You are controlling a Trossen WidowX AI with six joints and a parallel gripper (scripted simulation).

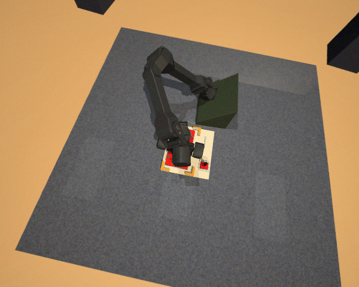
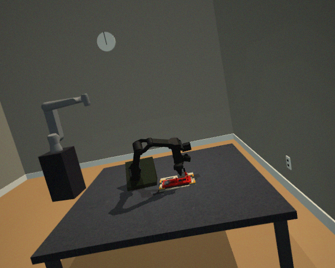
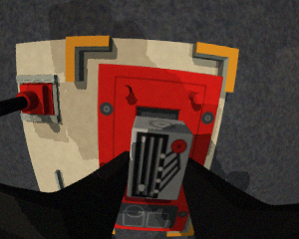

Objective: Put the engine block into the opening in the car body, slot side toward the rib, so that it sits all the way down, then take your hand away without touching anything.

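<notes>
Right now the engine block is 1 cm below my gripper tip.
</notes>
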